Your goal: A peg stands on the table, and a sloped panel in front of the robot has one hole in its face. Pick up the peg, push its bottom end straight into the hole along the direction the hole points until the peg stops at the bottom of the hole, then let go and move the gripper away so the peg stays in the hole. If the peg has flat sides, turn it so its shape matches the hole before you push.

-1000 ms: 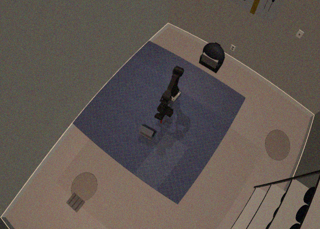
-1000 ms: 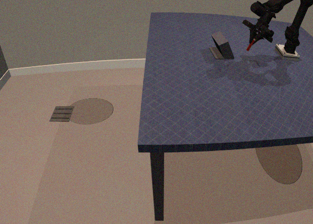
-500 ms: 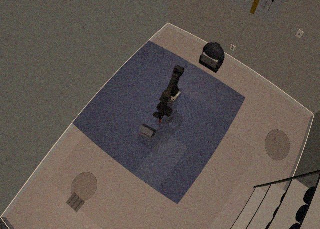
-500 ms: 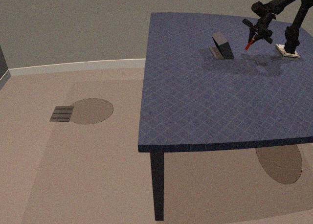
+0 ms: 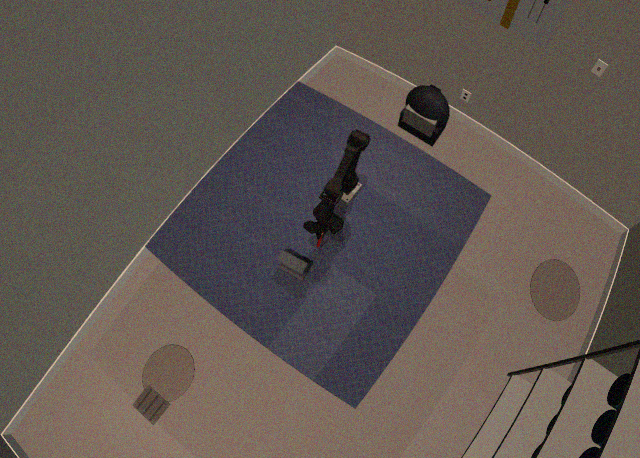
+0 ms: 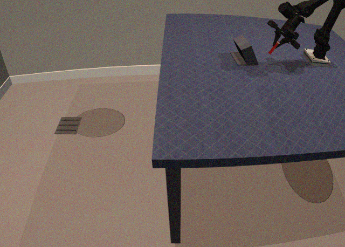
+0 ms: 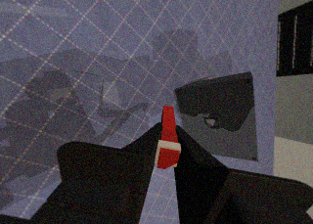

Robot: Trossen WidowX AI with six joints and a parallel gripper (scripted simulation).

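The grey sloped panel is 140 mm ahead of my gripper tip, 10 mm to the right of it and 50 mm below it. Round my gripper tip: red peg: 10 mm behind, 10 mm above.
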